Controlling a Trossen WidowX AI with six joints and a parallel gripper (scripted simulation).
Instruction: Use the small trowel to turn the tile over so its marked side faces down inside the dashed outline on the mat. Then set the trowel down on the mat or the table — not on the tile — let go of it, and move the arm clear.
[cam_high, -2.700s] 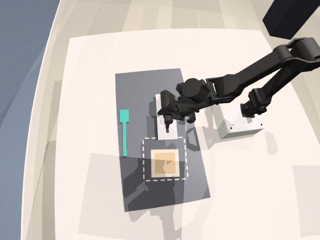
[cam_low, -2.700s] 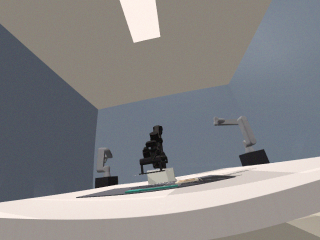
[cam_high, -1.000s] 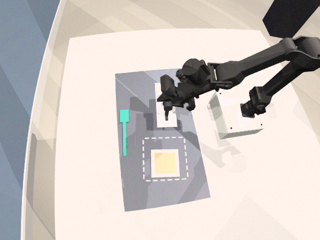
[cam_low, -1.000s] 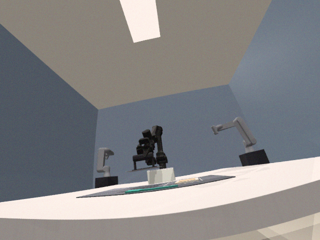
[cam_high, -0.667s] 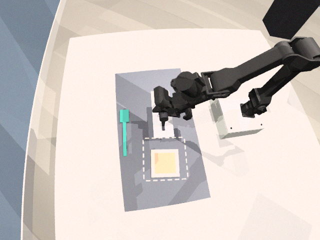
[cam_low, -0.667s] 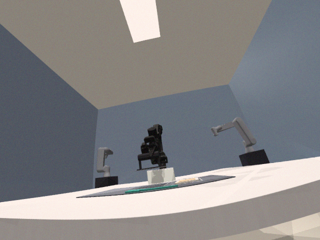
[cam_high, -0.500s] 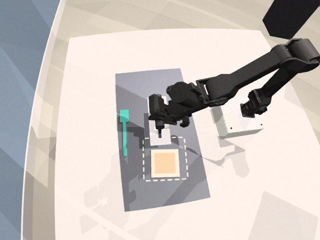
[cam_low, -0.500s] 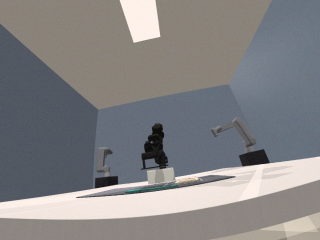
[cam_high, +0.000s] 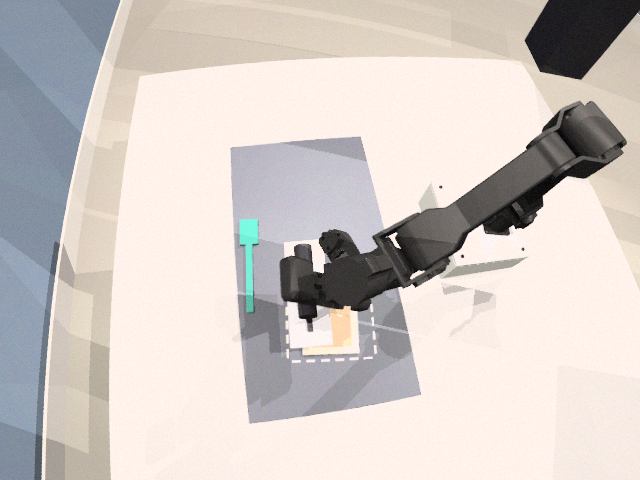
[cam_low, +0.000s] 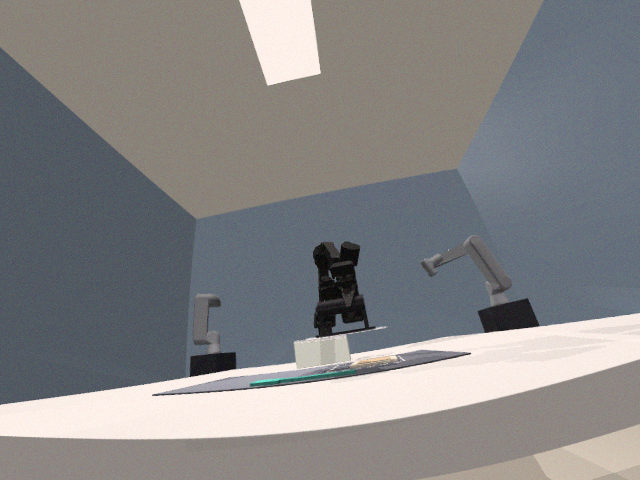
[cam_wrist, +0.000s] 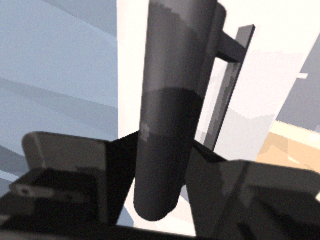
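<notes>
Right now the teal trowel is 100 mm ahead of my gripper tip, 120 mm to the right of it and 120 mm below it. From my gripper tip the other things lie so: dark-handled float 30 mm behind, 10 mm below; then tile 80 mm behind, 30 mm to the left, 120 mm below.
</notes>
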